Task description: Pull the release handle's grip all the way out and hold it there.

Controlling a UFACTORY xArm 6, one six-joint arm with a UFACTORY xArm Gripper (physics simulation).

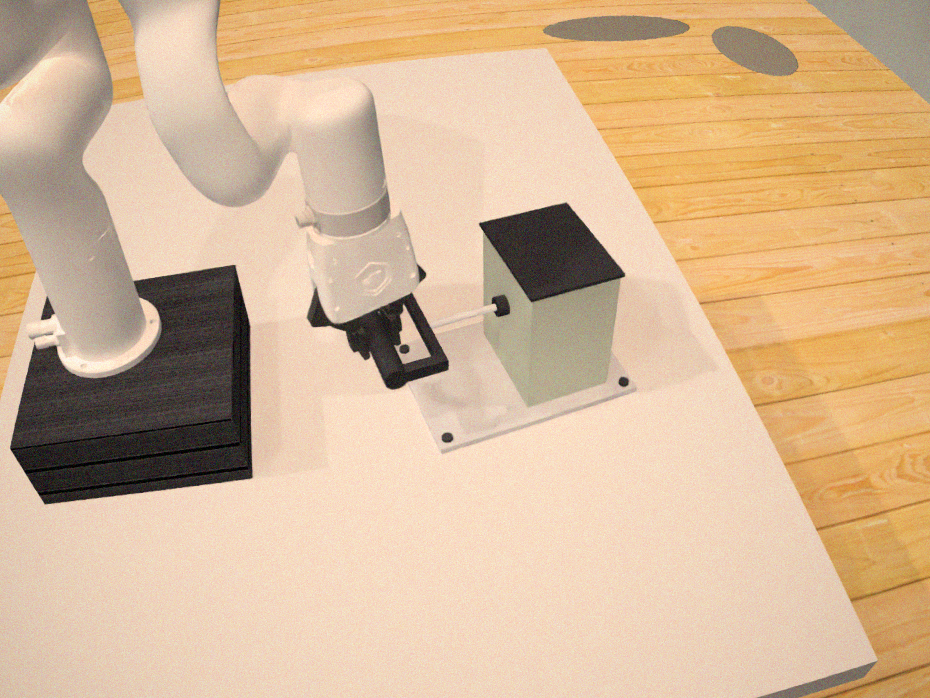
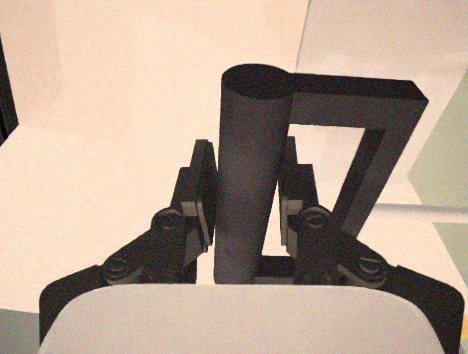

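The release handle's grip [image 1: 388,362] [image 2: 253,120] is a thick dark round bar on one side of a black rectangular frame [image 1: 439,366] [image 2: 355,107]. My gripper [image 1: 377,330] [image 2: 246,161] is shut on this bar, one finger on each side, and part of one finger reaches into the frame's opening. A pale rod [image 1: 467,314] [image 2: 420,210] runs from the handle to a black collar [image 1: 501,305] on the side of a light green box [image 1: 572,338] [image 2: 447,150] with a black lid. A long stretch of rod shows between frame and collar. The handle is held above the table.
The box stands on a pale base plate [image 1: 480,422] with black bolts at its corners. The robot's arm rises from a black block [image 1: 191,360] at the left. The pale table's [image 1: 450,571] right edge lies beyond the box, with wooden floor [image 1: 788,338] past it.
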